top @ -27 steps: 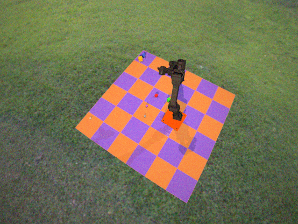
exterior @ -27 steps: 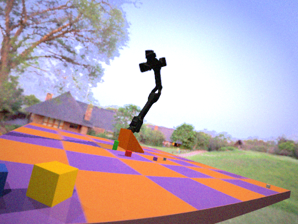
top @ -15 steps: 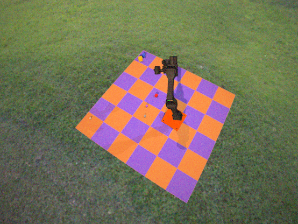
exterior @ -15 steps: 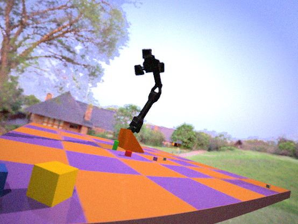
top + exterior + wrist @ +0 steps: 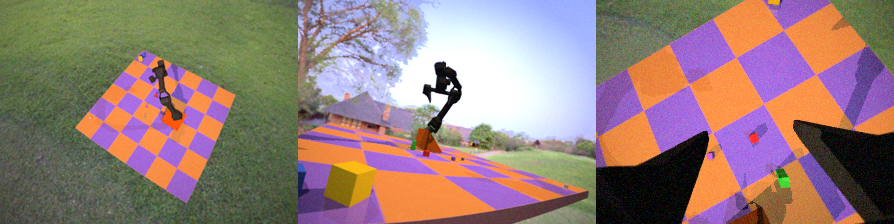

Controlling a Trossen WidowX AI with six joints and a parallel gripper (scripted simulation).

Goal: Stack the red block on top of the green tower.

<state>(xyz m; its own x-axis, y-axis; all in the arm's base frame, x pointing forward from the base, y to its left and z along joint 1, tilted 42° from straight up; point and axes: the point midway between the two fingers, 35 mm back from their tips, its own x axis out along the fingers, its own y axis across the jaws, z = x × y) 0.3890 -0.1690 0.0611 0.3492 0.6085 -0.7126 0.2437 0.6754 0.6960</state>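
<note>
The red block is 4 cm behind my gripper tip, 1 cm to the left of it and 26 cm below it. From my gripper tip the other things lie so: grey block: 11 cm behind, 28 cm to the left, 26 cm below; yellow cube: 46 cm ahead, 27 cm to the right, 25 cm below; purple block: 4 cm behind, 18 cm to the left, 26 cm below.
</note>
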